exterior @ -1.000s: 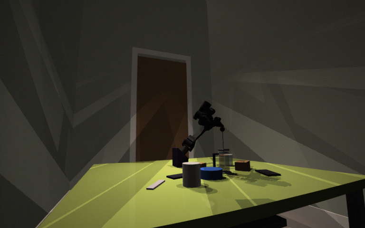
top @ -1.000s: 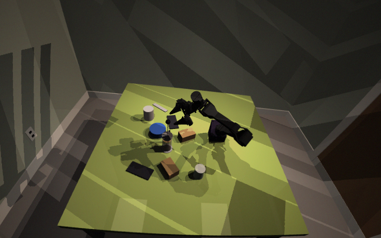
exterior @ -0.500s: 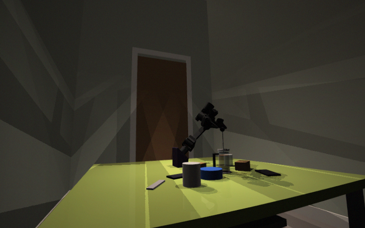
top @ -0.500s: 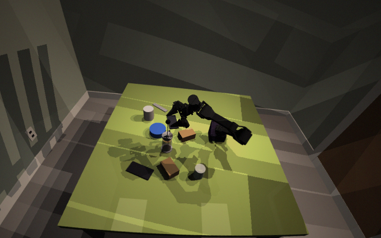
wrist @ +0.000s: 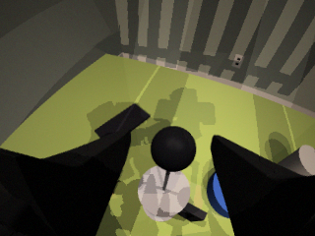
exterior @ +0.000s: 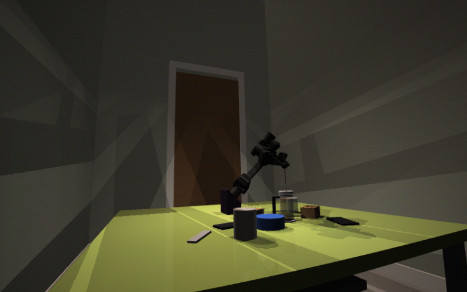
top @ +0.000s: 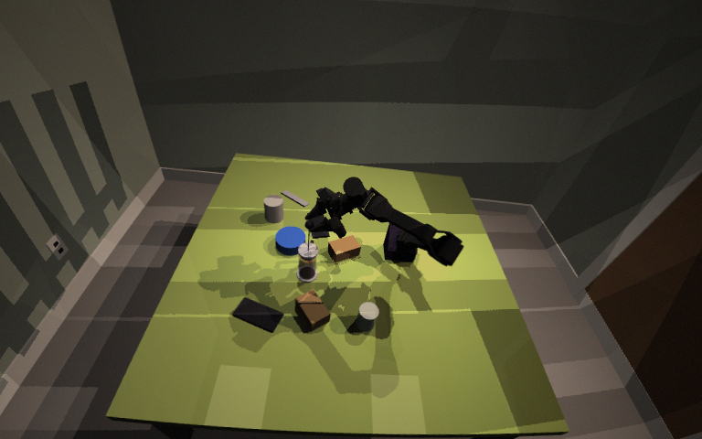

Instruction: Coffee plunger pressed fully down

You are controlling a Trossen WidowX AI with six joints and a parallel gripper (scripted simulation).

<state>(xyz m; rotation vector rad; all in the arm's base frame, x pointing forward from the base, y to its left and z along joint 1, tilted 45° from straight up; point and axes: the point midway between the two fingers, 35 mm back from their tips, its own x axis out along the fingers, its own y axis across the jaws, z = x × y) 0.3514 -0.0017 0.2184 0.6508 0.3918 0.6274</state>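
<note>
The coffee press is 13 cm below my gripper tip, 2 cm to the right of it and 1 cm behind it. From my gripper tip the other things lie so: blue disc: 24 cm below, 14 cm to the right, 9 cm ahead; then grey bar: 43 cm to the right, 26 cm below, 13 cm ahead.
</note>
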